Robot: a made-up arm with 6 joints.
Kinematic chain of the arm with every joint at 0, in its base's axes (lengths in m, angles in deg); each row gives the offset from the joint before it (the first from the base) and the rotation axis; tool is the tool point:
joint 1: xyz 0 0 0.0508 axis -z
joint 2: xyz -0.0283 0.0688 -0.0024 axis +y
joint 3: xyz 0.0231 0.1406 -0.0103 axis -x
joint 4: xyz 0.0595 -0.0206 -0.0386 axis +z
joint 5: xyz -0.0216 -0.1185 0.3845 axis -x
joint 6: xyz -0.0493 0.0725 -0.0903 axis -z
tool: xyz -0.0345 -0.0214 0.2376
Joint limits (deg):
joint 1: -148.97..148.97
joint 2: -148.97..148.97
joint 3: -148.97..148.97
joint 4: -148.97..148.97
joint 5: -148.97..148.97
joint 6: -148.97..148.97
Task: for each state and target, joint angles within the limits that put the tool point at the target. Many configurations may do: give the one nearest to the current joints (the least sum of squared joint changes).
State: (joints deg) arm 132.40 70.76 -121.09 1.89 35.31 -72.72
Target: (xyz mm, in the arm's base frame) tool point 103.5 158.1 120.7
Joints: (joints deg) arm 148.97 120.46 -117.13 7.90 84.88 -60.34
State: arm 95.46 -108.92 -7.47 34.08 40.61 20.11
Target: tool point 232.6 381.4 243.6
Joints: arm 102.33 -62.91 2.93 39.78 28.44 16.23
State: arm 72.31 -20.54 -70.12 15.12 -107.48 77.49
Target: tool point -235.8 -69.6 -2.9
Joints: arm 74.80 -21.89 -51.20 6.00 -131.09 72.14
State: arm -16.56 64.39 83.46 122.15 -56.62 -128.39
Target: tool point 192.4 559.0 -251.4
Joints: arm -6.79 78.75 53.57 103.21 -90.22 -118.01
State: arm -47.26 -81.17 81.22 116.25 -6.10 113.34
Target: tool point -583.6 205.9 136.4
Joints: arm -44.93 -84.25 68.31 112.60 29.35 115.24
